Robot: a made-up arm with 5 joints. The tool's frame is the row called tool.
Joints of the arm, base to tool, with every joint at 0 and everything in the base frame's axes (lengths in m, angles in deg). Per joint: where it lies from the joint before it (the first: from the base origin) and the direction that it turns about. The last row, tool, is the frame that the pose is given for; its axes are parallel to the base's.
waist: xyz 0 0 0.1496 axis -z
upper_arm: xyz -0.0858 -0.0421 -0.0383 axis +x
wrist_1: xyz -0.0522 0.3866 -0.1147 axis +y
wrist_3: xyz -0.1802 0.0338 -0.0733 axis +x
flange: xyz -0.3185 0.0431 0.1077 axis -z
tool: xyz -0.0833 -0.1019 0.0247
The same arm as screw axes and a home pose.
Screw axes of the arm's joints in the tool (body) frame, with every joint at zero. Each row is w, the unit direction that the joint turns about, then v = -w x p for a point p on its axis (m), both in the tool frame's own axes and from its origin. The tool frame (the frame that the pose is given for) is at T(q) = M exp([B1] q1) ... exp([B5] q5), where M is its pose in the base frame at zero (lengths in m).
B1: w 0 0 -1 v 0.3195 0.72 0
B2: w 1 0 0 v 0 0.0556 0.3616
B3: w 0 1 0 v 0.0591 0 0.582
B4: w 1 0 0 v 0 -0.1324 -0.0588
B5: w 0 0 -1 v -0.1019 0.0833 0
M: xyz -0.72 0.3195 0.0557 (m) rpy 0 0 0 (rad, as in URDF)

